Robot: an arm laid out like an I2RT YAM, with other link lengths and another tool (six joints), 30 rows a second.
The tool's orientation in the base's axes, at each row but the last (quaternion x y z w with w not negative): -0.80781 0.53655 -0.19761 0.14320; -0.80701 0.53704 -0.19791 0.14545; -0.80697 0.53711 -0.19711 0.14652; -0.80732 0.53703 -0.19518 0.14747; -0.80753 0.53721 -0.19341 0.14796; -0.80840 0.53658 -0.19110 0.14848; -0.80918 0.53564 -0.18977 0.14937
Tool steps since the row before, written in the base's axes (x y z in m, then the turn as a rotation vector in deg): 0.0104 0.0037 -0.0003 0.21 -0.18 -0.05; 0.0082 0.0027 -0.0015 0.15 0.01 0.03; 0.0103 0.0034 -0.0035 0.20 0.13 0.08; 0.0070 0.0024 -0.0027 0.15 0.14 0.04; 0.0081 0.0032 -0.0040 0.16 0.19 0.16; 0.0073 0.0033 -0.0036 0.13 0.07 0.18; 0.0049 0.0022 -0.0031 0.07 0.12 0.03
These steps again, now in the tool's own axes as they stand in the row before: 0.0001 -0.0097 0.0053 0.23 -0.08 0.14; 0.0001 -0.0070 0.0053 0.05 -0.14 0.05; -0.0001 -0.0081 0.0081 -0.04 -0.25 0.03; -0.0002 -0.0054 0.0058 -0.07 -0.19 0.04; -0.0008 -0.0060 0.0074 -0.10 -0.27 -0.06; -0.0010 -0.0056 0.0067 0.01 -0.21 -0.10; -0.0008 -0.0034 0.0051 -0.08 -0.12 0.01
